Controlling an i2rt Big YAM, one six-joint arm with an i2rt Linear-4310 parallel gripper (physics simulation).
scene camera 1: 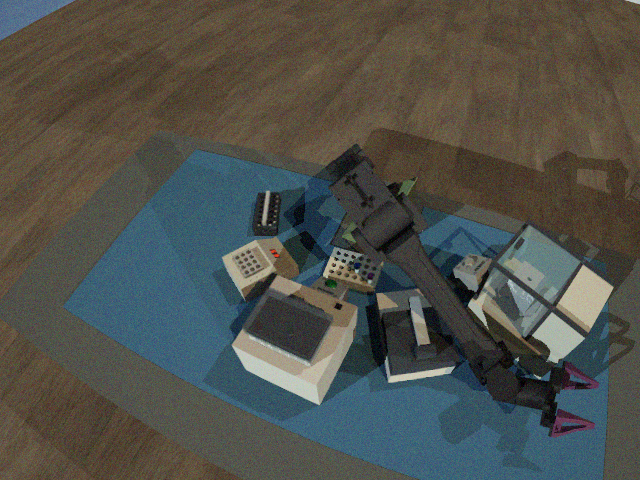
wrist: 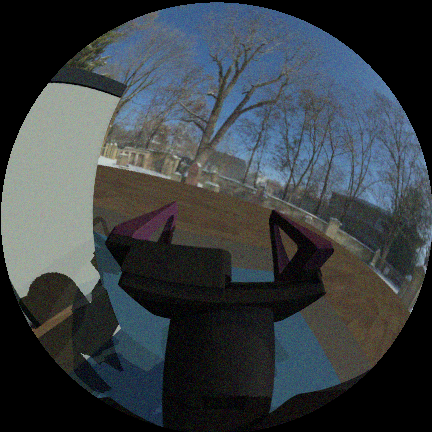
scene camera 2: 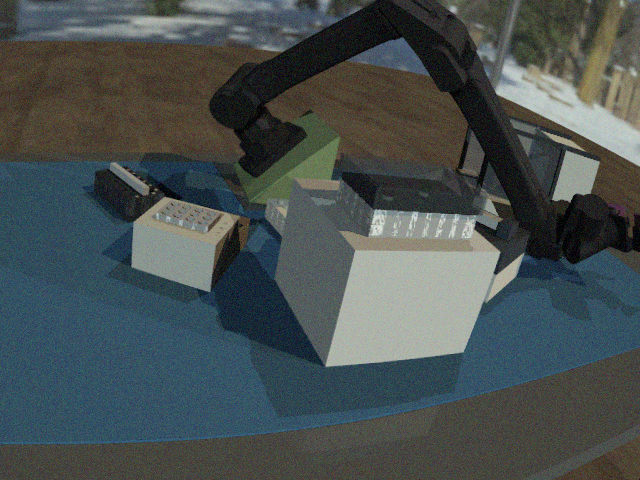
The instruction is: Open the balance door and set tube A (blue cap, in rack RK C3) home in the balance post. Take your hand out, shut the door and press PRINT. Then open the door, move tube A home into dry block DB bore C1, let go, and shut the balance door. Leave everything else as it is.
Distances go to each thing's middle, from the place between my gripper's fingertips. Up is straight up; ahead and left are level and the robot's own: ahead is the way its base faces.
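The beige box with dark lid (scene camera 2: 384, 265) is 600 mm to the right of my hand, 20 mm ahead of it and 50 mm below it. As for the glass-box balance (scene camera 1: 540, 297), my hand is 220 mm past it, and also 140 mm to the left of it and 30 mm above it.
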